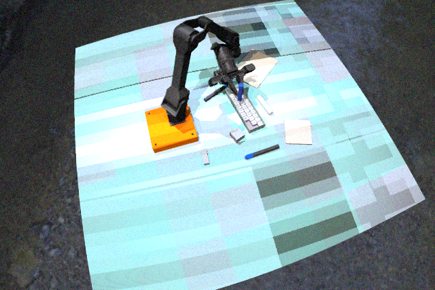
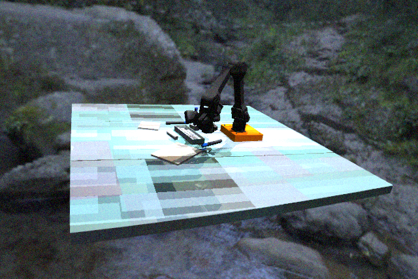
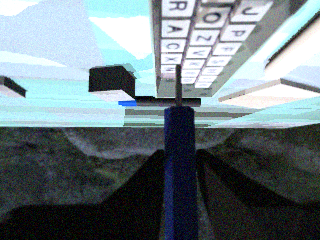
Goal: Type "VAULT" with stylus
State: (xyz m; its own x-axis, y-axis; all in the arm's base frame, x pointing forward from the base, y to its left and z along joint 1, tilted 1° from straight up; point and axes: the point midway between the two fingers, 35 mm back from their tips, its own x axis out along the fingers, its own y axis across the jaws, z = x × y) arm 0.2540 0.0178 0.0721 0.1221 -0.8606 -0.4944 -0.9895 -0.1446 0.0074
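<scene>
My gripper tip is now 110 mm short of the white cylinder, 20 mm to the left of it and 90 mm above it. Also, from my gripper tip: tan sheet (140 mm ahead, 200 mm to the left, 90 mm below); grey cube (50 mm behind, 120 mm to the right, 80 mm below); stylus (10 mm below).
</scene>
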